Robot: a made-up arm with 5 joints.
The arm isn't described. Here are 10 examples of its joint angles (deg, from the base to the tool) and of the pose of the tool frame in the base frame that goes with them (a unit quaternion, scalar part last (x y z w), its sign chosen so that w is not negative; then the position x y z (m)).
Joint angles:
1: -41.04 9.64 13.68 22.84 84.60
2: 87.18 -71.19 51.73 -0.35 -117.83
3: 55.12 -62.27 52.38 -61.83 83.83
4: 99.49 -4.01 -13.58 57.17 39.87
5: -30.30 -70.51 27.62 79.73 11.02
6: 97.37 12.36 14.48 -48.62 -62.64
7: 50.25 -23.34 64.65 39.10 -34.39
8: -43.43 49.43 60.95 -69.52 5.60
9: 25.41 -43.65 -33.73 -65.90 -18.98
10: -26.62 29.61 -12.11 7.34 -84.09
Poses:
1: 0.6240 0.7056 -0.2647 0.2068 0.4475 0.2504 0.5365
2: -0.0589 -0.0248 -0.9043 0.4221 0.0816 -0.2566 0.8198
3: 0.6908 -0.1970 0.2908 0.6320 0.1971 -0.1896 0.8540
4: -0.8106 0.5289 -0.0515 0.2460 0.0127 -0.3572 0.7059
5: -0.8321 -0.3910 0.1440 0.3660 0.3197 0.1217 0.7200
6: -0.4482 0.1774 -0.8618 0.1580 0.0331 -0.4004 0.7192
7: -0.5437 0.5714 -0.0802 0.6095 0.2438 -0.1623 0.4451
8: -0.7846 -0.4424 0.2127 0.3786 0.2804 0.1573 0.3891
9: 0.0743 0.5694 0.7931 0.2030 0.0220 0.0481 1.0098
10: -0.4536 0.0777 -0.0827 0.8839 0.5762 0.2276 0.6210
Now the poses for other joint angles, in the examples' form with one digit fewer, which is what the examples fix.
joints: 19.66 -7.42 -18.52 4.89 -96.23
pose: -0.208 -0.096 -0.553 0.801 0.466 -0.137 0.927
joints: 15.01 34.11 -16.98 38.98 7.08
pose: -0.881 0.045 0.122 0.454 0.539 -0.112 0.522
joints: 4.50 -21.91 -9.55 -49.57 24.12
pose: 0.563 0.349 0.746 0.059 0.355 -0.021 0.997
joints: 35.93 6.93 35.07 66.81 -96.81
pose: -0.194 0.849 -0.157 0.465 0.290 -0.145 0.438
